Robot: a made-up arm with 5 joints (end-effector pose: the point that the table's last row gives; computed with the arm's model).
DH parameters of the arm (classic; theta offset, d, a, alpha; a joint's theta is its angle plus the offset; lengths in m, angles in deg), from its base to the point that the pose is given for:
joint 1: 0 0.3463 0 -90
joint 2: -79.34 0 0.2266 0
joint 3: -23.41 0 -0.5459 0
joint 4: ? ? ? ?
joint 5: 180 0.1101 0 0
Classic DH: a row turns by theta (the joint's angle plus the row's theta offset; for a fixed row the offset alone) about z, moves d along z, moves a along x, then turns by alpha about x.
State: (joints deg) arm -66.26 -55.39 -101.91 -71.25 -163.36
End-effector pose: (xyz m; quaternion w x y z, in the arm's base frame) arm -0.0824 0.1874 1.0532 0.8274 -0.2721 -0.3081 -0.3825
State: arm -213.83 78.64 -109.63 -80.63 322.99
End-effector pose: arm -0.5604 0.3756 0.0754 0.6741 0.0156 -0.5617 -0.4794
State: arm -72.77 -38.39 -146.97 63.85 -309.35
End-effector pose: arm -0.0670 0.2162 1.1968 0.1674 0.2315 -0.4302 0.8563
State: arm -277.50 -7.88 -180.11 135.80 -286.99
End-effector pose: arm -0.0055 -0.0421 1.0838 0.4299 -0.8950 -0.0743 -0.0933
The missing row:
joint 4: -77.25 0 -0.0862 90
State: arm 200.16 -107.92 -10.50 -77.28 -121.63
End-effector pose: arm -0.0689 -0.0253 0.7597 0.6270 -0.1291 0.0447 -0.7670
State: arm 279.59 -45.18 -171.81 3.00 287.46
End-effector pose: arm -0.1130 0.6685 0.9289 0.9298 -0.2916 0.0201 0.2237
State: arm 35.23 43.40 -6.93 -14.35 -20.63
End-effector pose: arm 0.0018 0.0013 -0.1549 0.0244 0.8671 0.4597 -0.1903
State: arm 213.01 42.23 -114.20 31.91 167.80
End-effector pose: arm -0.7221 -0.4691 0.4040 0.0619 0.8673 0.3611 -0.3369
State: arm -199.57 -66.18 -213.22 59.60 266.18
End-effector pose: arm 0.7812 -0.2777 0.2982 0.5163 -0.2054 0.2714 -0.7859
